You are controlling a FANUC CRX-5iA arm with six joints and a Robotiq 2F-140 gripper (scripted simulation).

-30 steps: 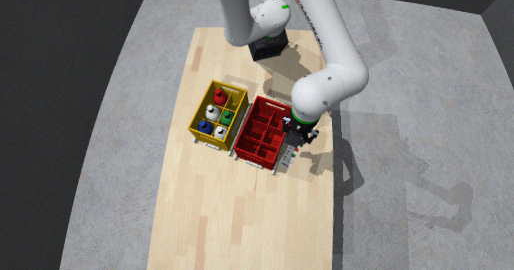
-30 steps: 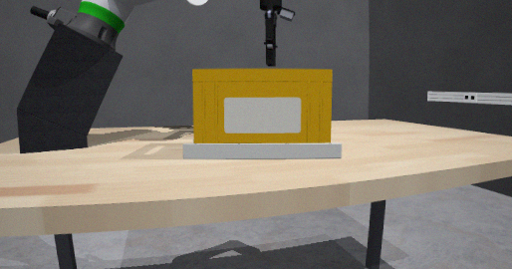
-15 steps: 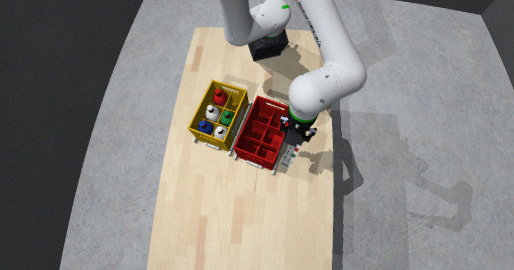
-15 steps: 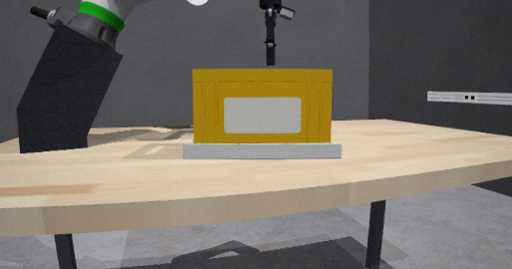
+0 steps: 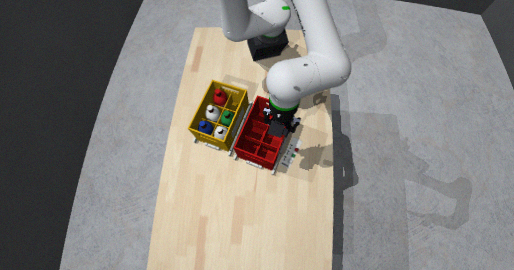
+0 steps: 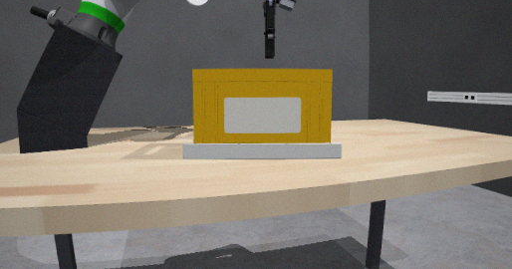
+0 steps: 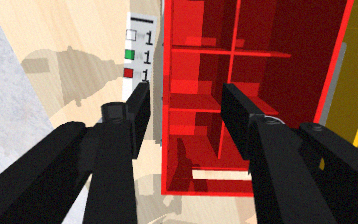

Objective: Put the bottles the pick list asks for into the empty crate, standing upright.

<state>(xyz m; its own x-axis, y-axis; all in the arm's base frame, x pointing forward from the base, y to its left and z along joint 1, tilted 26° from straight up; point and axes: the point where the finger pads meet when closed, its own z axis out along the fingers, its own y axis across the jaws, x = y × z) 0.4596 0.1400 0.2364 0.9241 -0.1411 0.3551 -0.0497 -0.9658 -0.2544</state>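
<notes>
Right now the green bottle is 260 mm to the right of my hand, 180 mm below it and 50 mm behind it. From my hand the other things lie so: red crate (190 mm below, 70 mm to the right, 20 mm behind); pick list (270 mm below, 70 mm to the left); yellow crate (300 mm to the right, 190 mm below, 50 mm behind).
</notes>
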